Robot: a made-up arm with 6 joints.
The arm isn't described. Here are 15 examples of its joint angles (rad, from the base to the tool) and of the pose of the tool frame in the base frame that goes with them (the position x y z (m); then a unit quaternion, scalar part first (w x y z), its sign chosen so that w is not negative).
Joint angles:
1: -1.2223 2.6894 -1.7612 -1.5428 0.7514 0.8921
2: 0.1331 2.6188 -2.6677 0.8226 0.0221 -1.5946
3: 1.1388 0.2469 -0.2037 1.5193 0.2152 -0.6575
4: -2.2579 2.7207 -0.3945 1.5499 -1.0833 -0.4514
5: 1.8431 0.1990 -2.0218 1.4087 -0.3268 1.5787
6: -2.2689 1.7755 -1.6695 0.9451 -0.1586 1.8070
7: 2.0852 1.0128 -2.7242 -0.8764 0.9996 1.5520
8: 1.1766 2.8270 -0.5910 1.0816 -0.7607 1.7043
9: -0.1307 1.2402 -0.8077 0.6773 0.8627 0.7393
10: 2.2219 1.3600 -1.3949 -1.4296 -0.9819 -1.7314
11: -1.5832 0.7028 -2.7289 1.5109 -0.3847 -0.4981
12: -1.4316 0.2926 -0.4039 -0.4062 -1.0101 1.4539
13: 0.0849 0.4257 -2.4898 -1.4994 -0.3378 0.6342
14: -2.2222 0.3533 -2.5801 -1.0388 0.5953 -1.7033
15: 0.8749 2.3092 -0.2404 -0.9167 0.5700 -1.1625
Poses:
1: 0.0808 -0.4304 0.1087 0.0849 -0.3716 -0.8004 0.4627
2: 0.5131 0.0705 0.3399 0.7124 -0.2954 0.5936 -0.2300
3: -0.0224 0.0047 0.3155 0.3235 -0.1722 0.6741 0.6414
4: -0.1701 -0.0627 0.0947 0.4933 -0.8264 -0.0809 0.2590
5: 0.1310 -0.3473 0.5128 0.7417 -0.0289 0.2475 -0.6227
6: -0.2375 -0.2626 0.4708 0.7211 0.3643 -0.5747 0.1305
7: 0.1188 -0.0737 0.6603 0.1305 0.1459 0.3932 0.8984
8: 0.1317 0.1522 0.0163 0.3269 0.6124 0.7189 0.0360
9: 0.1450 0.0309 0.3425 0.0763 0.5424 0.7710 0.3250
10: -0.1821 0.0980 0.5196 0.7682 0.0821 -0.6335 -0.0429
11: -0.0346 0.3336 0.6044 0.9189 -0.2144 -0.2509 -0.2161
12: 0.0249 0.0722 0.4378 0.9642 0.1510 0.2083 -0.0640
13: -0.3938 0.0008 0.5404 0.8521 -0.0086 -0.3346 -0.4023
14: 0.2036 0.3500 0.5080 0.6905 -0.2812 0.1410 0.6514
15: 0.0988 0.0487 0.1520 0.4231 0.9049 -0.0394 -0.0257
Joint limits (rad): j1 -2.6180..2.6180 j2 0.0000..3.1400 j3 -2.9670..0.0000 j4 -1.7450..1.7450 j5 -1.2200..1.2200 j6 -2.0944..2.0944
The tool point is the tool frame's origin. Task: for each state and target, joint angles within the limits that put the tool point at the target. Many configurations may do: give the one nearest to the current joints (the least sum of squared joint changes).
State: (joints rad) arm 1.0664 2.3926 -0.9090 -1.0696 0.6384 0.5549
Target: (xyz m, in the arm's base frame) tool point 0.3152 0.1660 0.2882
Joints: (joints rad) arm 0.6559 2.0143 -1.3639 -1.2163 0.6710 0.5549
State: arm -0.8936 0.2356 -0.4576 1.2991 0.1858 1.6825
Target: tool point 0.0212 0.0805 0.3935
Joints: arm -1.1294 0.1444 -0.6011 1.3746 0.5520 1.6825
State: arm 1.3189 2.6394 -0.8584 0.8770 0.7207 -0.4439
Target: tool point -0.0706 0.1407 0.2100
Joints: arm 1.5538 2.0788 -0.5037 0.8782 1.1487 -0.4439
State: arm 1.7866 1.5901 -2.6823 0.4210 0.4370 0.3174
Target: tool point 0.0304 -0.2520 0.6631
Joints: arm 1.7297 0.9559 -2.9670 0.4381 0.2239 0.3174
